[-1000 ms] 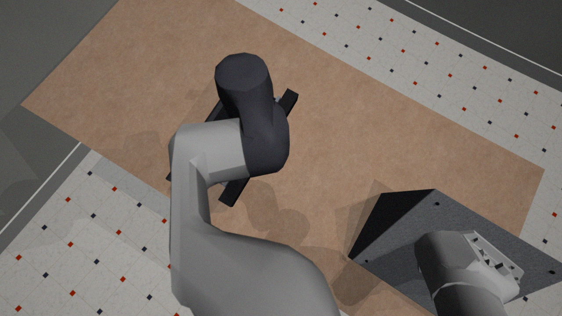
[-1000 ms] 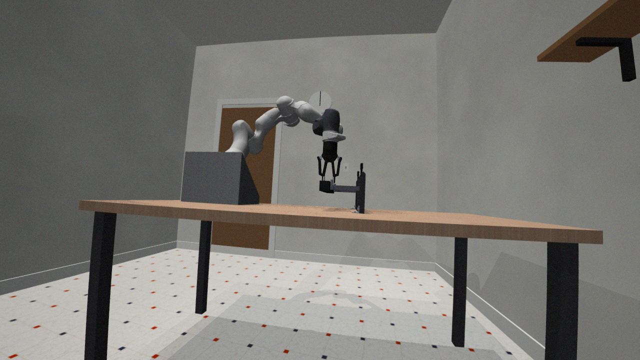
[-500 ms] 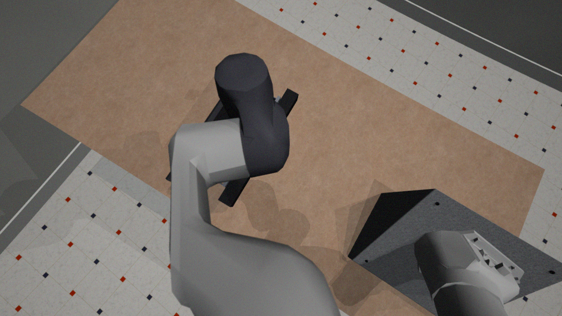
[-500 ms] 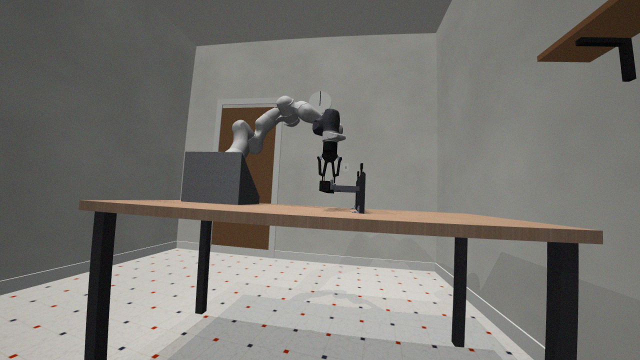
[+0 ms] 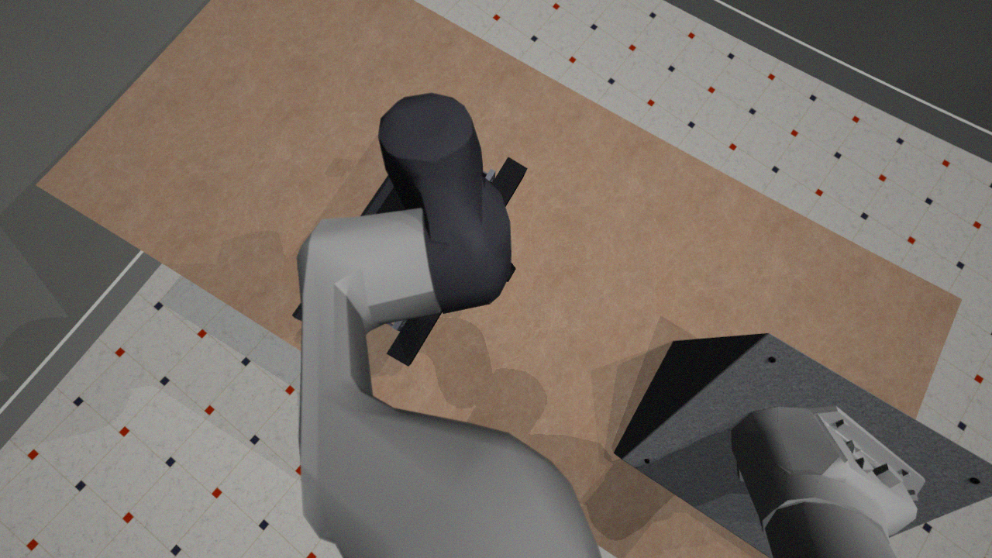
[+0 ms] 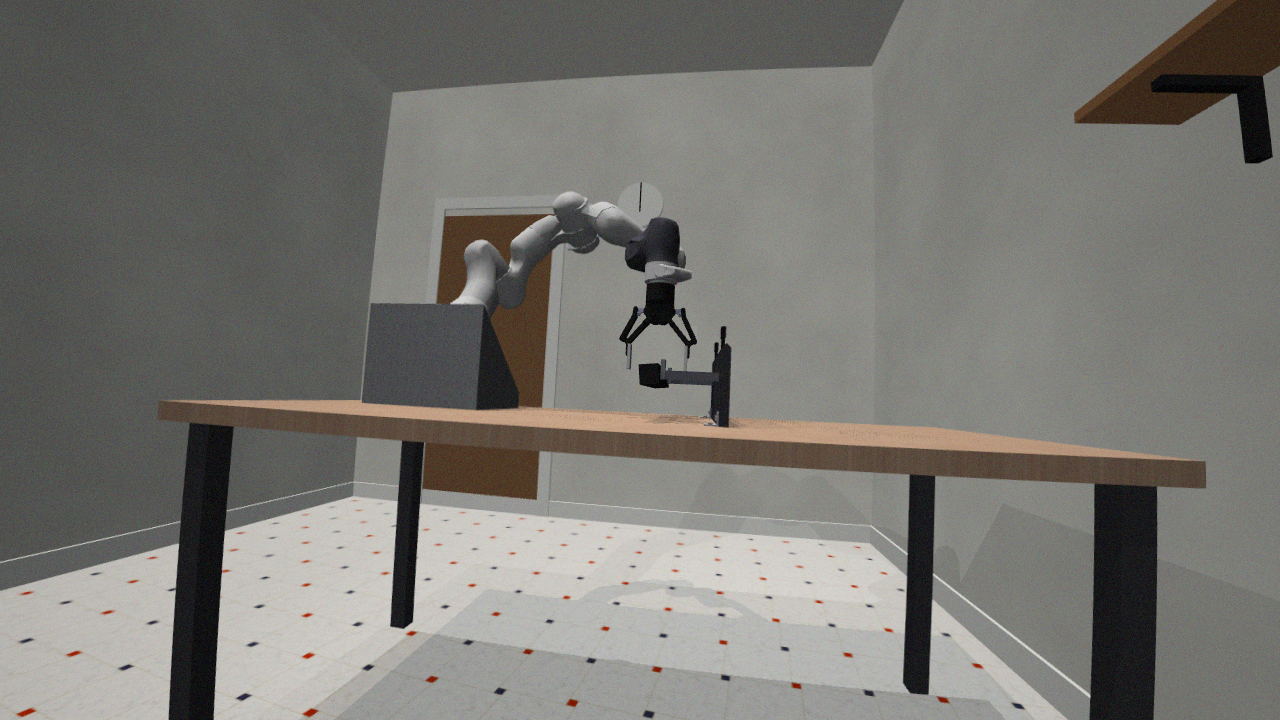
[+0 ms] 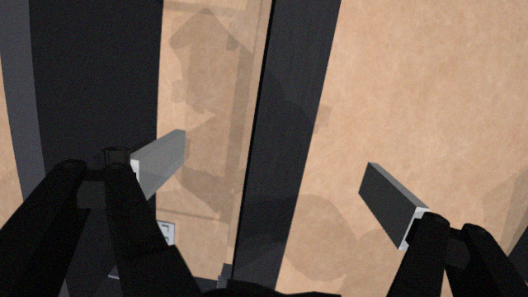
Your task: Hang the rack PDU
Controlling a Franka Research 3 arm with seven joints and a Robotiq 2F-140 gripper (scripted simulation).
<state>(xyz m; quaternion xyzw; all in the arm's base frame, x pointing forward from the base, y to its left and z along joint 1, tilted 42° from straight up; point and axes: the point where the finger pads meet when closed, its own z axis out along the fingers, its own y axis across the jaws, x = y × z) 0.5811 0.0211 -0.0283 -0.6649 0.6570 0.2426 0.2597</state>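
Now: hand 3 cm above the rack PDU and 2 cm short of it. The rest, counted from my hand: dark upright board (16 cm ahead, 5 cm below).
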